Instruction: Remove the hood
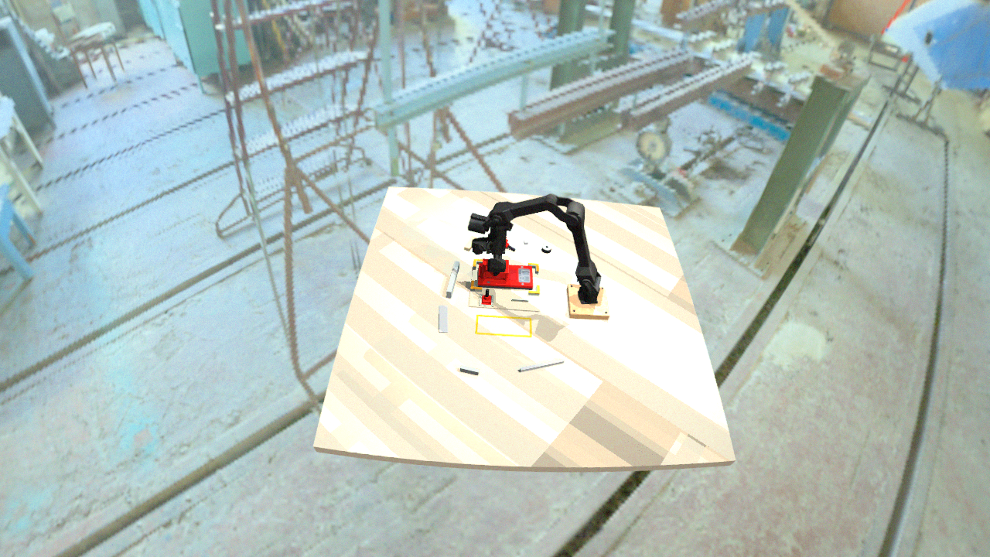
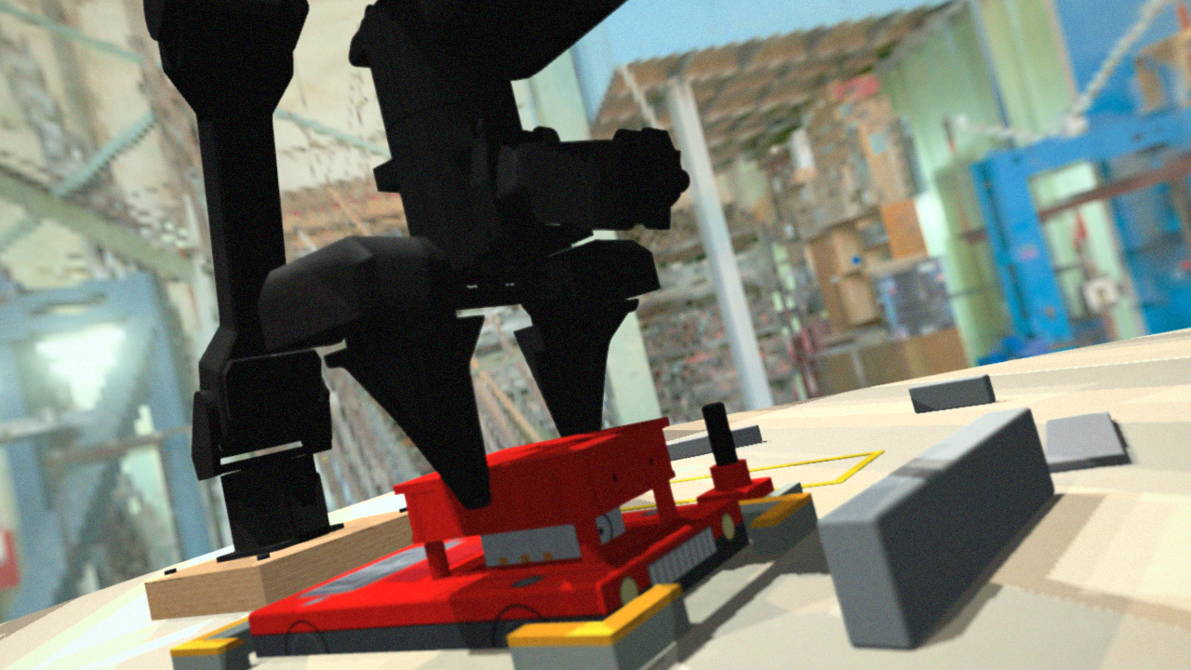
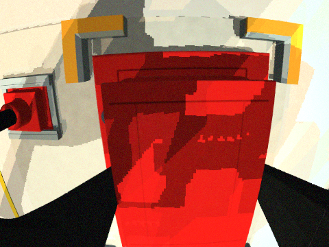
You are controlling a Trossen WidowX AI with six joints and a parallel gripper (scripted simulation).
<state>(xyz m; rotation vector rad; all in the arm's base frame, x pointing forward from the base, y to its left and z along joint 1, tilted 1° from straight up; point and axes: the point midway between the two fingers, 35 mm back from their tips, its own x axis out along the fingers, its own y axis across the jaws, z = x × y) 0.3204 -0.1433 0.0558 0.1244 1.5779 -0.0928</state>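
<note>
My gripper tip is 30 mm above the grey engine block. From my gripper tip the other things lie so: hood: right at my gripper tip; long grey block: 160 mm ahead, 30 mm below, 10 mm to the left.
</note>
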